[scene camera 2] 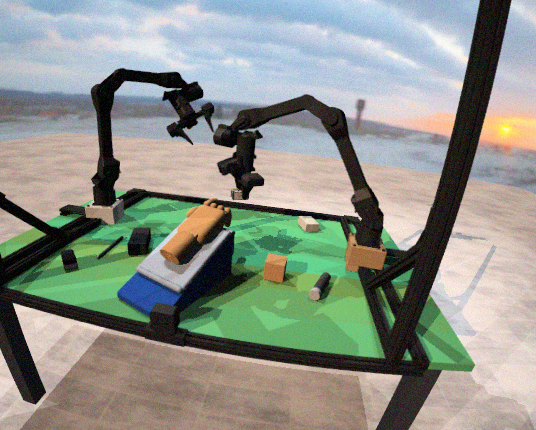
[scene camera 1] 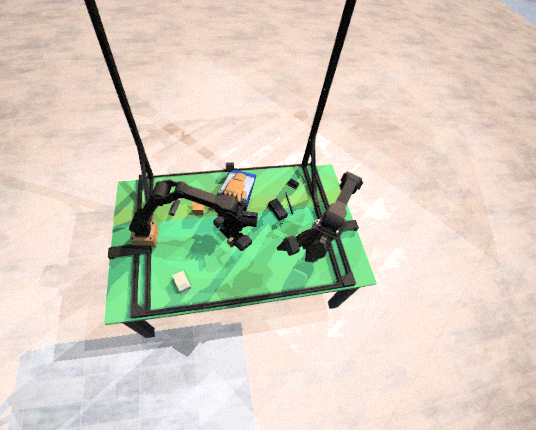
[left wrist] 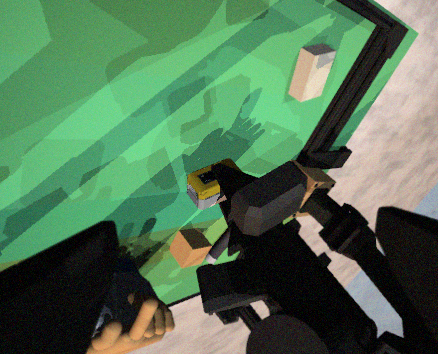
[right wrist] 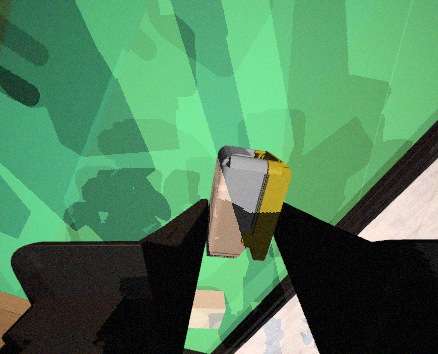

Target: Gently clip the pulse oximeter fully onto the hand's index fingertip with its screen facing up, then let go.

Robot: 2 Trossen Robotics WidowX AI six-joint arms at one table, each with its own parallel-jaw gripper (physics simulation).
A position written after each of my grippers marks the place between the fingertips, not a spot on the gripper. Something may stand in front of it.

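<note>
Left gripper (scene camera 2: pixel 203 138) open, holding nothing. Right gripper (scene camera 2: pixel 241 196), grey and blue hand stand (scene camera 2: pixel 157 280) in sight. On the table: tan cube (left wrist: pixel 189 247), pale block (left wrist: pixel 314 62). Pulse oximeter (left wrist: pixel 202 187), my left gripper (left wrist: pixel 247 227) visible. Pulse oximeter (right wrist: pixel 249 186), pale block (right wrist: pixel 208 309) visible too. Tan cube out of frame in the right wrist view.
</note>
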